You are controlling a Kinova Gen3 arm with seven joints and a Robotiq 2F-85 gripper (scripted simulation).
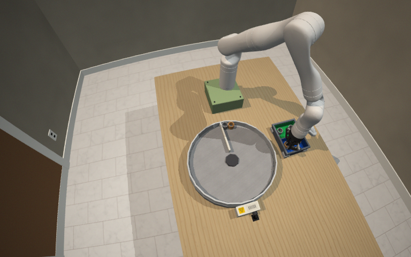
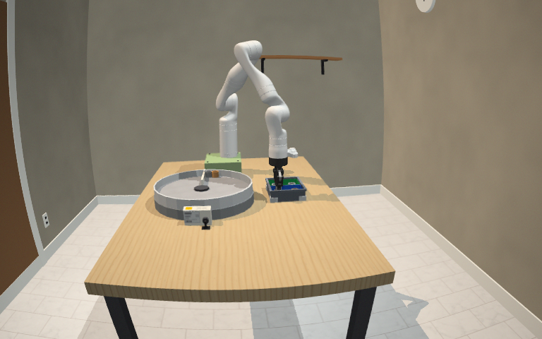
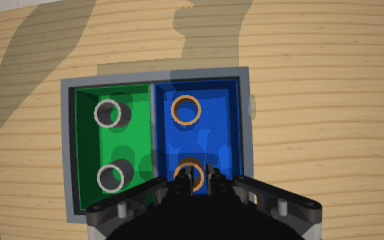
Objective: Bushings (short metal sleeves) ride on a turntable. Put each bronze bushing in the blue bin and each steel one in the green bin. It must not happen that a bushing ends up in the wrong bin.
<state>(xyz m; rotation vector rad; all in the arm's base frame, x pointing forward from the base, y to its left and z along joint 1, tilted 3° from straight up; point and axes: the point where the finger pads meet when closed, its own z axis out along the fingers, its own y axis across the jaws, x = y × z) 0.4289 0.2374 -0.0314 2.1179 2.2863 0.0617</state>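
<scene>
My gripper is now 50 mm past the blue bin, 30 mm to the right of it and 10 mm above it. From my hand the other things lie so: turntable (30 mm ahead, 320 mm to the right, 20 mm above).
</scene>
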